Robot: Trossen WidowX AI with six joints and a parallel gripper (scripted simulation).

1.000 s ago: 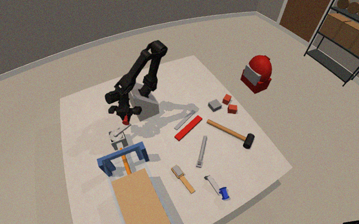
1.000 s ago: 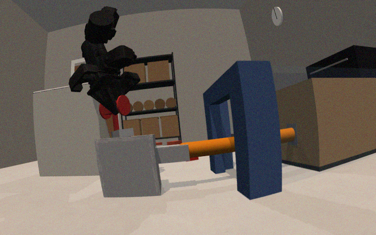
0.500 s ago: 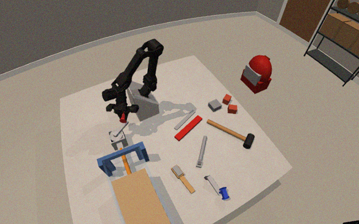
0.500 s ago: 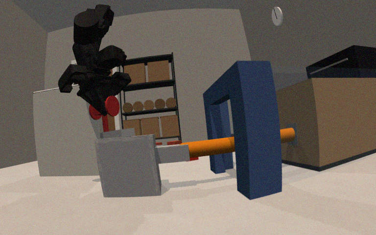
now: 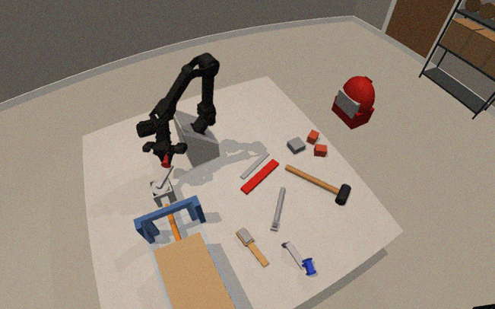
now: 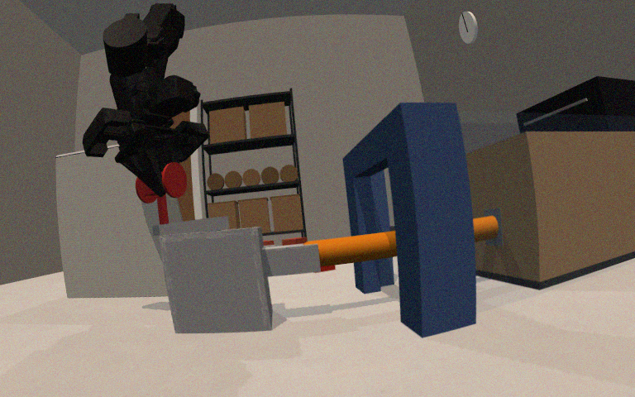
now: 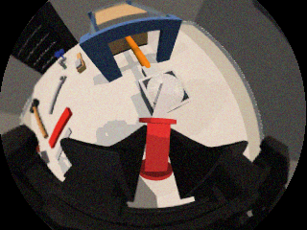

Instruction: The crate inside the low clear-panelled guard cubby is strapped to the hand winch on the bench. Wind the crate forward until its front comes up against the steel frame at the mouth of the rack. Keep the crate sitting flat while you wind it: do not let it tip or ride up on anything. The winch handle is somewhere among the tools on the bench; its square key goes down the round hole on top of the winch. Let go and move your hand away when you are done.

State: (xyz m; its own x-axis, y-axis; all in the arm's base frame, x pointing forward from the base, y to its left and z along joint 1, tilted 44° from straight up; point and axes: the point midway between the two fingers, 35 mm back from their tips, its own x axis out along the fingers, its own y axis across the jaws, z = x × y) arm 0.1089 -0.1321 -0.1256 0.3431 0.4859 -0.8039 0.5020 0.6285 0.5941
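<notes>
Now: gripper tip 10 mm short of the red-knobbed crank, 20 mm to the left of it and 30 mm above it. Also, from my gripper tip: grey winch: 40 mm ahead, 70 mm to the right, 100 mm below; then red knob: 10 mm behind, 10 mm to the left; then blue steel frame: 220 mm ahead, 60 mm to the right, 30 mm below.
</notes>
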